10 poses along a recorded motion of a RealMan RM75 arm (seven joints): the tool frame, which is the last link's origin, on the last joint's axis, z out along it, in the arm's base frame.
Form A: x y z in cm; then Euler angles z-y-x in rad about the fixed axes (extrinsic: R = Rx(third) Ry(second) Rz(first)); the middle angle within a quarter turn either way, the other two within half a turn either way.
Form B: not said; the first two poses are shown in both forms.
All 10 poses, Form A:
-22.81, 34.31, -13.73, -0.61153, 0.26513, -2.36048
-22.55, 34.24, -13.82, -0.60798, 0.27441, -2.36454
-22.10, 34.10, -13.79, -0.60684, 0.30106, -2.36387
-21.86, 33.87, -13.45, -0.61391, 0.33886, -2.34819
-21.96, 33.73, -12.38, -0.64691, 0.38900, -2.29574
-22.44, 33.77, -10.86, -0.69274, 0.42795, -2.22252
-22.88, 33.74, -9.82, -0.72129, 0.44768, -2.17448
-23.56, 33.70, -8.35, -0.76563, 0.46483, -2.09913
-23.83, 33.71, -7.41, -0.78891, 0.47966, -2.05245
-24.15, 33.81, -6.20, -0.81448, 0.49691, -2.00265
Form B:
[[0.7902, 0.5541, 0.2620, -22.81], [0.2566, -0.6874, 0.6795, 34.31], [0.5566, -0.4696, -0.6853, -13.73], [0, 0, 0, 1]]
[[0.7901, 0.5498, 0.2710, -22.55], [0.2513, -0.6938, 0.6749, 34.24], [0.5591, -0.4652, -0.6863, -13.82], [0, 0, 0, 1]]
[[0.7845, 0.5446, 0.2965, -22.10], [0.2354, -0.7040, 0.6701, 34.10], [0.5737, -0.4559, -0.6805, -13.79], [0, 0, 0, 1]]
[[0.7709, 0.5433, 0.3324, -21.86], [0.2104, -0.7098, 0.6722, 33.87], [0.6012, -0.4483, -0.6615, -13.45], [0, 0, 0, 1]]
[[0.7383, 0.5577, 0.3793, -21.96], [0.1731, -0.7002, 0.6926, 33.73], [0.6518, -0.4457, -0.6136, -12.38], [0, 0, 0, 1]]
[[0.7001, 0.5811, 0.4150, -22.44], [0.1335, -0.6775, 0.7233, 33.77], [0.7015, -0.4510, -0.5519, -10.86], [0, 0, 0, 1]]
[[0.6770, 0.5953, 0.4329, -22.88], [0.1073, -0.6616, 0.7421, 33.74], [0.7282, -0.4560, -0.5117, -9.82], [0, 0, 0, 1]]
[[0.6445, 0.6195, 0.4483, -23.56], [0.0702, -0.6317, 0.7720, 33.70], [0.7614, -0.4660, -0.4506, -8.35], [0, 0, 0, 1]]
[[0.6251, 0.6295, 0.4615, -23.83], [0.0405, -0.6166, 0.7862, 33.71], [0.7795, -0.4728, -0.4110, -7.41], [0, 0, 0, 1]]
[[0.6033, 0.6394, 0.4767, -24.15], [0.0073, -0.6021, 0.7984, 33.81], [0.7975, -0.4781, -0.3679, -6.20], [0, 0, 0, 1]]

